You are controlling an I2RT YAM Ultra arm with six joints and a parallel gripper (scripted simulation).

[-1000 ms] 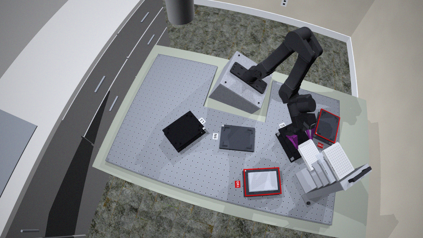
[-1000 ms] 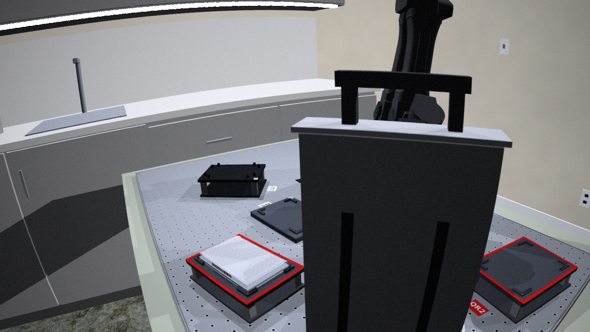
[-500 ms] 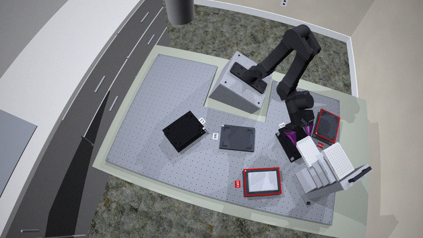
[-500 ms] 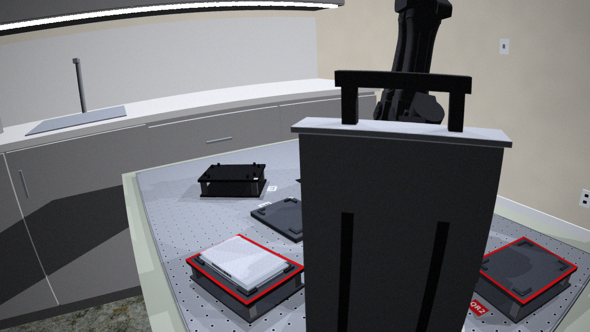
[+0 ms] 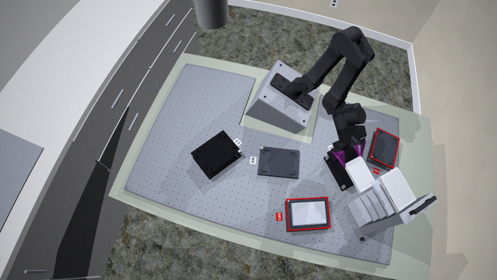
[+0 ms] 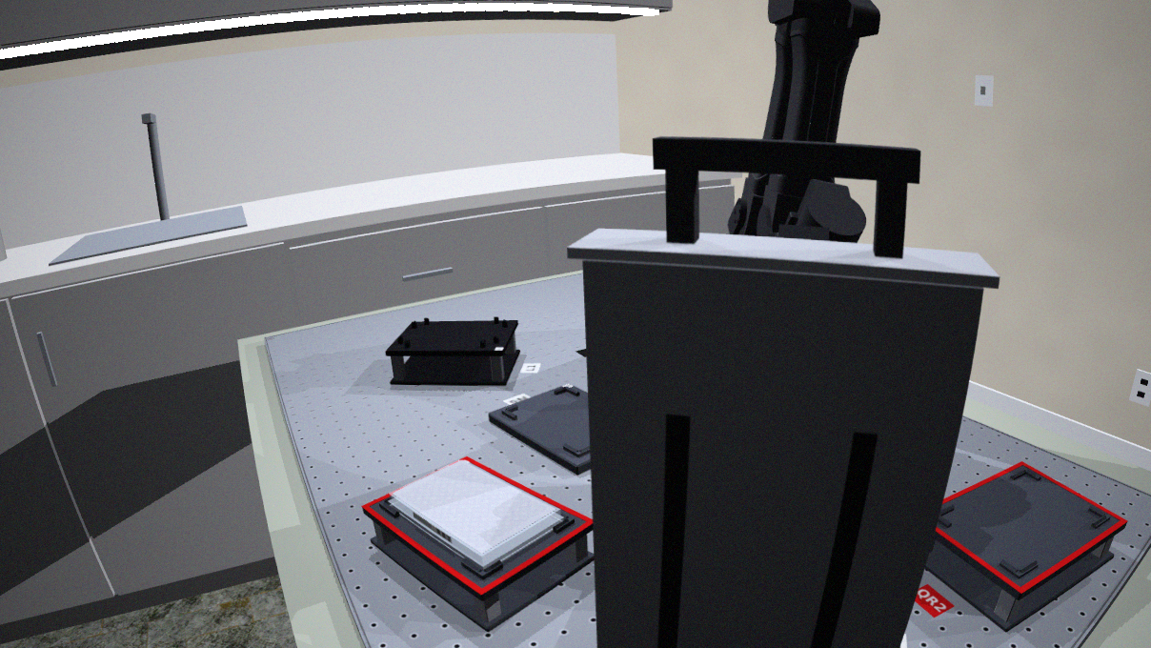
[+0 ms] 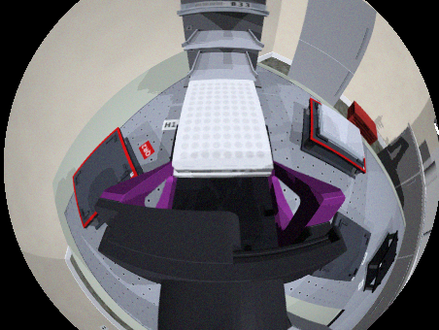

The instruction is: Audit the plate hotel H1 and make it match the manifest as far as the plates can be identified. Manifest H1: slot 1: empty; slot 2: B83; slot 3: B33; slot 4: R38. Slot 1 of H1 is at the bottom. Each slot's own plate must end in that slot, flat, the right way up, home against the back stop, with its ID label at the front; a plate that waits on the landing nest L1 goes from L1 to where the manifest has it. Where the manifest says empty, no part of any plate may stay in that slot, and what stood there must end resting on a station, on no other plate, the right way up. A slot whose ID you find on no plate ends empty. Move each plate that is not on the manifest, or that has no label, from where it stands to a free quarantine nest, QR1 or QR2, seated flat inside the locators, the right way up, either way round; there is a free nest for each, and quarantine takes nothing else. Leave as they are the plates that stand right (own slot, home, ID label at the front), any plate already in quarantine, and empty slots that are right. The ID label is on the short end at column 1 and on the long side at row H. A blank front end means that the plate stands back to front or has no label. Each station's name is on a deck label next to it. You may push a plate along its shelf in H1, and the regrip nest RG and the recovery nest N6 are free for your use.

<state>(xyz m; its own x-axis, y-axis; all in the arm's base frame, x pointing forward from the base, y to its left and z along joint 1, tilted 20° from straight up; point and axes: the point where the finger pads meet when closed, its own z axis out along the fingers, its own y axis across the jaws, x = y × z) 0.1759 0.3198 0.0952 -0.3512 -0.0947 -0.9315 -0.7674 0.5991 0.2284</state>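
Now: the regrip nest RG 4 cm below my hand. The rest, counted from my hand: quarantine nest QR2 (16 cm behind, 15 cm to the left, 6 cm below); then hotel H1 (17 cm ahead, 20 cm to the left, 6 cm above); then plate labelled B33 (12 cm ahead, 14 cm to the left, 11 cm above).
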